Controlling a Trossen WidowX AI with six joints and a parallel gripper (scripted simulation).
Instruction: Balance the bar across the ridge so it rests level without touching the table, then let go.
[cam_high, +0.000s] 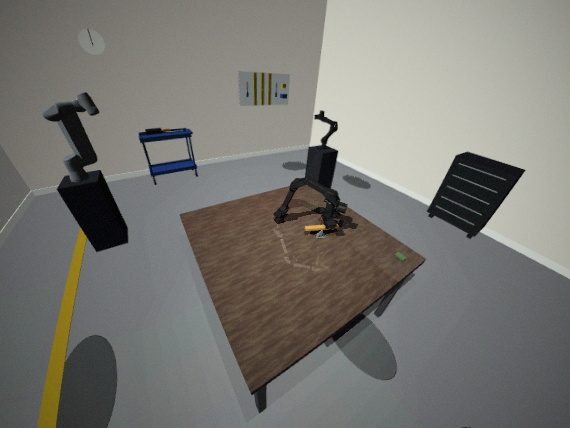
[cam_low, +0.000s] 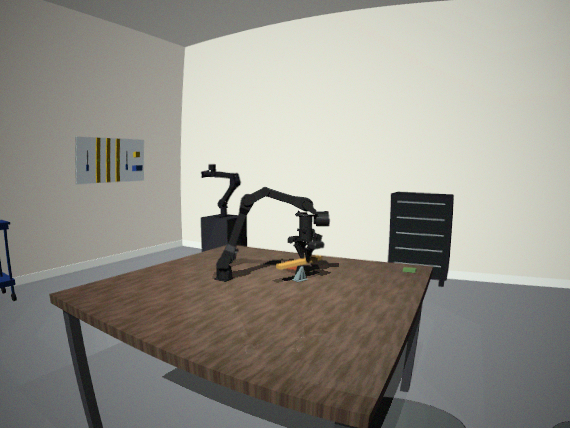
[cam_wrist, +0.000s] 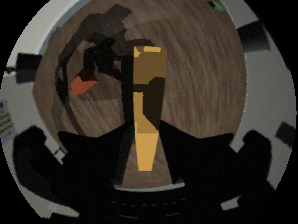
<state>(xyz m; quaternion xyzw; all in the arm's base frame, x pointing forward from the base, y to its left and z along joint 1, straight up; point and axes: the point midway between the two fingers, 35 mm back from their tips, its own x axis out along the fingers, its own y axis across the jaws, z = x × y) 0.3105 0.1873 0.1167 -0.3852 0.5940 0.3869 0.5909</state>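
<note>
The bar lies 10 mm behind my gripper tip and 30 mm to the right of it. Also, from my gripper tip: orange block 130 mm behind, 130 mm to the left, 70 mm below; green block 430 mm ahead, 310 mm to the left, 70 mm below.
</note>
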